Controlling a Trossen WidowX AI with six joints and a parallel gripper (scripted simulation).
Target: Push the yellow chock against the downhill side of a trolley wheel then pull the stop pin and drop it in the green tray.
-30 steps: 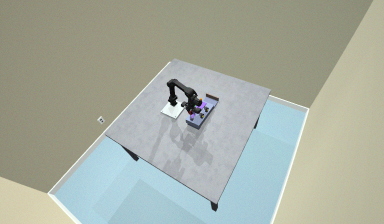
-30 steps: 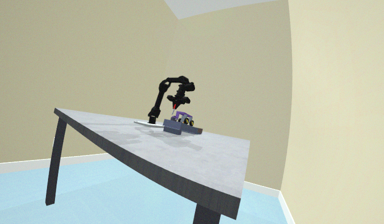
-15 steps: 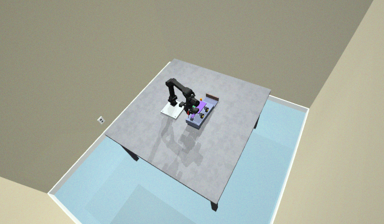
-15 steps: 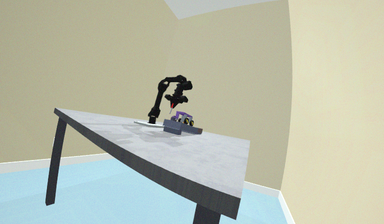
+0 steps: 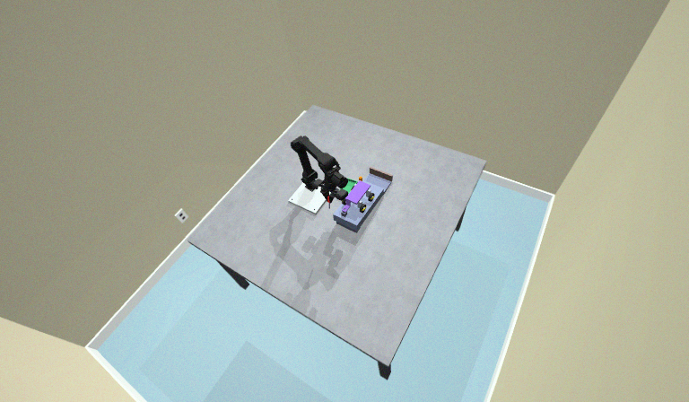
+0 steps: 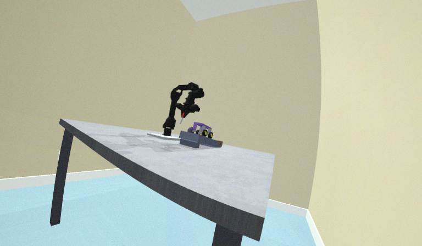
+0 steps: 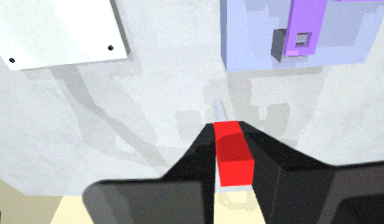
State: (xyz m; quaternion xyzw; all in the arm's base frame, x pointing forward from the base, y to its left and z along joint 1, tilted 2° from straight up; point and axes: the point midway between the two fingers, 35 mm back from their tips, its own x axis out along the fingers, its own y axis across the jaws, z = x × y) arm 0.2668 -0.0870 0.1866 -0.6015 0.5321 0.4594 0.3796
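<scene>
Now: gripper tip 22 cm to the right of the green tray, 18 cm above it and 8 cm past it. Round my gripper tip: stop pin (right at my gripper tip); then purple trolley (14 cm to the left, 7 cm below, 7 cm ahead); then pale blue ramp (15 cm to the left, 13 cm below, 7 cm ahead).
</scene>
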